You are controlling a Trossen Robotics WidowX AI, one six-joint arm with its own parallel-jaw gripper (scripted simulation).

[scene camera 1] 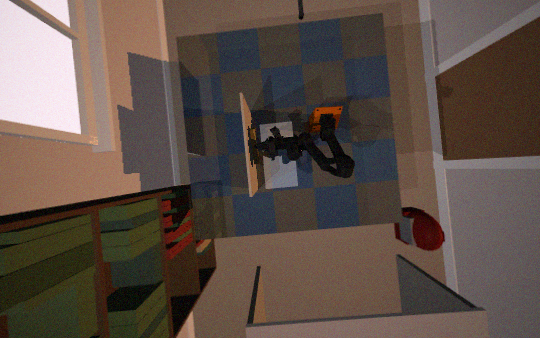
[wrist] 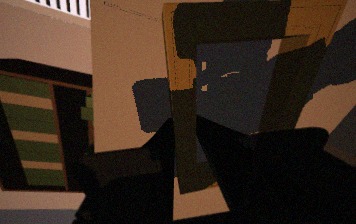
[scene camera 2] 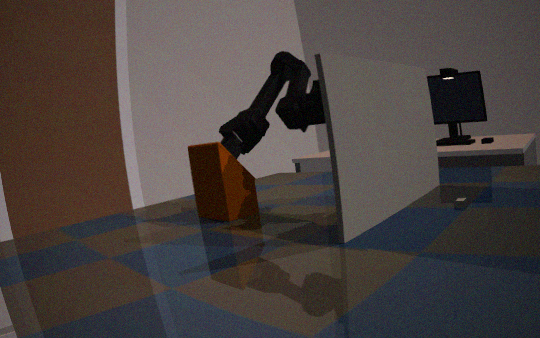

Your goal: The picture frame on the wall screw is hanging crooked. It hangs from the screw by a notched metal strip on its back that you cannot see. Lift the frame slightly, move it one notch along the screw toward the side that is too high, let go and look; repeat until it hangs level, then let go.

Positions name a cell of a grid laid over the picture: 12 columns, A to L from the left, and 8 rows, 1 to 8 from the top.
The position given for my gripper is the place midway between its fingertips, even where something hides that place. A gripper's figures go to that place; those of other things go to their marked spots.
Labels:
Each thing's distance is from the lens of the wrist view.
my gripper (wrist: G5): 12 cm
picture frame (wrist: I3): 14 cm
wall panel (wrist: E3): 13 cm

